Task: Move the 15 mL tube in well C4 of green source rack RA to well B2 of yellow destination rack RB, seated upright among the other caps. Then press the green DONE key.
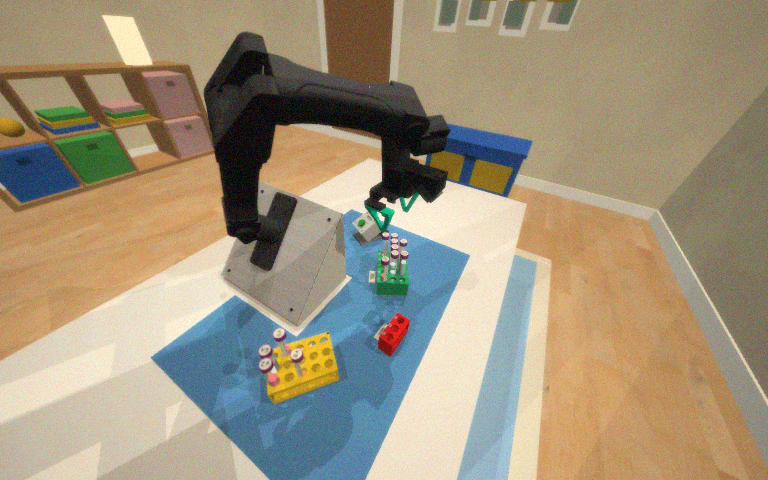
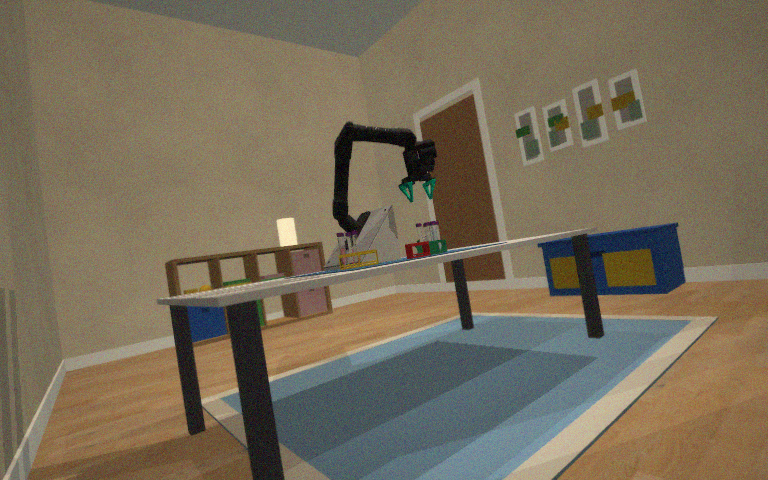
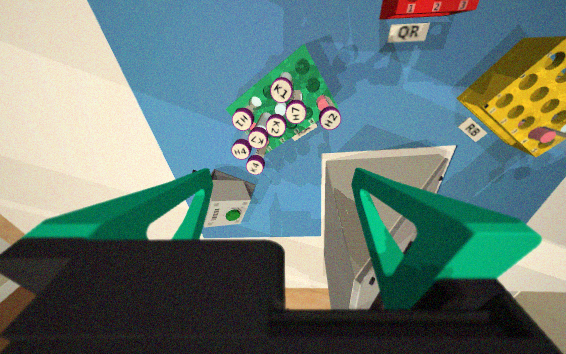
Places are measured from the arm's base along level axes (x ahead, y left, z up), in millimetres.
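Pixels of known places: gripper, fingertip midpoint: [image 1: 394, 221] [image 2: 421, 200] [image 3: 282, 176]; arm's base, link origin: [image 1: 274, 231] [image 2: 357, 231].
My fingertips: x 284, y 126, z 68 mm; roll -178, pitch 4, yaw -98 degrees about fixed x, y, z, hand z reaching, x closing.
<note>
Ahead of a thing's pixels: the offset from my fingertips to its middle. "spot": to the spot under its first point. Level surfaces: height alone.
My gripper [image 1: 395, 219] [image 2: 420, 199] [image 3: 282, 176] is open and empty, high above the table near the DONE box and the green rack. The green source rack RA @[3 mm ahead, 12 mm left, 188 mm down] [image 1: 391, 287] [image 3: 287, 64] holds several upright tubes with purple-rimmed white caps, among them K1 @[spot: 38 mm ahead, 2 mm left, 89 mm down] [image 3: 281, 90], H7 @[spot: 16 mm ahead, 10 mm right, 88 mm down] [image 3: 296, 112] and H2 @[spot: 6 mm ahead, 43 mm right, 88 mm down] [image 3: 330, 118]. The caps hide many wells; which tube stands in C4 I cannot tell. The yellow destination rack RB @[34 mm back, 319 mm right, 188 mm down] [image 1: 305, 390] [image 3: 500, 75] holds several capped tubes towards one end; its well B2 cannot be made out. The green DONE key @[173 mm back, 126 mm left, 150 mm down] [image 1: 361, 223] [image 3: 233, 215] is on a grey box.
A red block @[97 mm ahead, 160 mm right, 188 mm down] [image 1: 390, 339] [image 3: 425, 9] with holes, beside a QR label @[spot: 65 mm ahead, 157 mm right, 212 mm down] [image 3: 408, 32], stands between the racks. The arm's grey wedge base [image 1: 283, 237] [image 3: 345, 200] stands beside the blue mat @[214 mm down] [image 1: 362, 407], near both racks.
</note>
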